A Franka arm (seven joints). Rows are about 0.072 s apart.
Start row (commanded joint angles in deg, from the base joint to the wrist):
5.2 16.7 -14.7 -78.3 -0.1 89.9 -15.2
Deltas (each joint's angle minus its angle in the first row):
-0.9 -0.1 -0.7 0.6 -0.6 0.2 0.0
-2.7 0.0 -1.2 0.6 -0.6 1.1 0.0
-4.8 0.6 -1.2 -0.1 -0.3 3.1 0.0
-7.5 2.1 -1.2 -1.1 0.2 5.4 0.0
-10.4 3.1 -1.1 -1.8 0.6 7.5 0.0
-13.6 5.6 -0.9 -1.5 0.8 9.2 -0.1
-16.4 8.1 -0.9 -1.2 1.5 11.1 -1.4
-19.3 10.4 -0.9 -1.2 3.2 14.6 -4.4
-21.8 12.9 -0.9 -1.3 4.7 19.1 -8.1
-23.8 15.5 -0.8 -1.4 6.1 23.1 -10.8
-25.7 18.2 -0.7 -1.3 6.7 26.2 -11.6
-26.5 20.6 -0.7 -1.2 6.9 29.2 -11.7
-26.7 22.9 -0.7 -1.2 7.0 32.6 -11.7
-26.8 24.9 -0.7 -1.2 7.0 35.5 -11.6
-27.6 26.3 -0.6 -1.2 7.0 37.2 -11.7
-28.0 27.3 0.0 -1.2 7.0 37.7 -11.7
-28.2 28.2 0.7 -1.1 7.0 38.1 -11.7
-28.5 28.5 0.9 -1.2 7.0 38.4 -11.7
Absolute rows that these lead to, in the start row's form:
4.3 16.6 -15.4 -77.7 -0.7 90.1 -15.2
2.5 16.7 -15.9 -77.7 -0.7 91.0 -15.2
0.4 17.3 -15.9 -78.4 -0.4 93.0 -15.2
-2.3 18.8 -15.9 -79.4 0.1 95.3 -15.2
-5.2 19.8 -15.8 -80.1 0.5 97.4 -15.2
-8.4 22.3 -15.6 -79.8 0.7 99.1 -15.3
-11.2 24.8 -15.6 -79.5 1.4 101.0 -16.6
-14.1 27.1 -15.6 -79.5 3.1 104.5 -19.6
-16.6 29.6 -15.6 -79.6 4.6 109.0 -23.3
-18.6 32.2 -15.5 -79.7 6.0 113.0 -26.0
-20.5 34.9 -15.4 -79.6 6.6 116.1 -26.8
-21.3 37.3 -15.4 -79.5 6.8 119.1 -26.9
-21.5 39.6 -15.4 -79.5 6.9 122.5 -26.9
-21.6 41.6 -15.4 -79.5 6.9 125.4 -26.8
-22.4 43.0 -15.3 -79.5 6.9 127.1 -26.9
-22.8 44.0 -14.7 -79.5 6.9 127.6 -26.9
-23.0 44.9 -14.0 -79.4 6.9 128.0 -26.9
-23.3 45.2 -13.8 -79.5 6.9 128.3 -26.9

